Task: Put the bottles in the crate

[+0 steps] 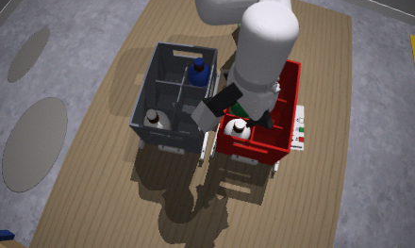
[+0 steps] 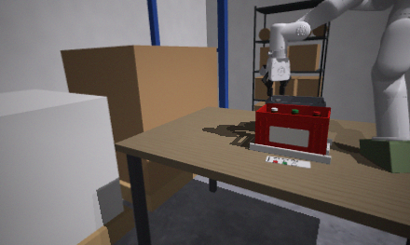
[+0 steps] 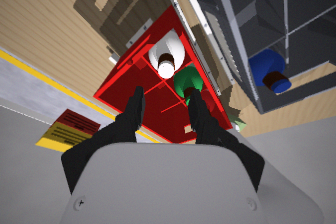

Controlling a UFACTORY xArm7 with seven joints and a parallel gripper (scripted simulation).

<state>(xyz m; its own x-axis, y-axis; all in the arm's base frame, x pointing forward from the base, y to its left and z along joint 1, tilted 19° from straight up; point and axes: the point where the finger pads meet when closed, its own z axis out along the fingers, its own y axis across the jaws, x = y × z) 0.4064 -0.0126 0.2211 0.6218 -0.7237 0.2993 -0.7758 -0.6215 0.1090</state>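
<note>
The grey crate is 180 mm to the right of my hand, 160 mm below it and 90 mm behind it. From my hand the other things lie so: green bottle (150 mm below, 90 mm behind, 20 mm to the left); then red-label bottle (170 mm behind, 150 mm below, 30 mm to the left); then red crate (160 mm below, 80 mm behind, 60 mm to the left).
</note>
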